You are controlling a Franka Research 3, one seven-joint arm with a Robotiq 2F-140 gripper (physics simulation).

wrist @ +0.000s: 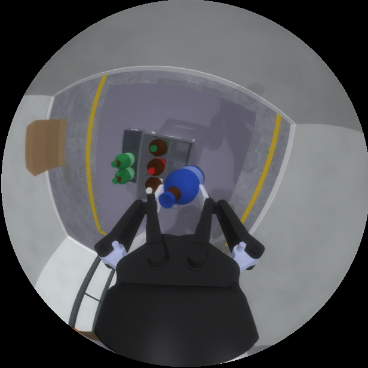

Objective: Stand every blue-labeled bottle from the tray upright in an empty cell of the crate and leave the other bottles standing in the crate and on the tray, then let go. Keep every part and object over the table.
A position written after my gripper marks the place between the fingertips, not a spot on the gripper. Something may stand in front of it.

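Observation:
Blue-labeled bottle [180, 186] seen. My gripper [180, 190] too.

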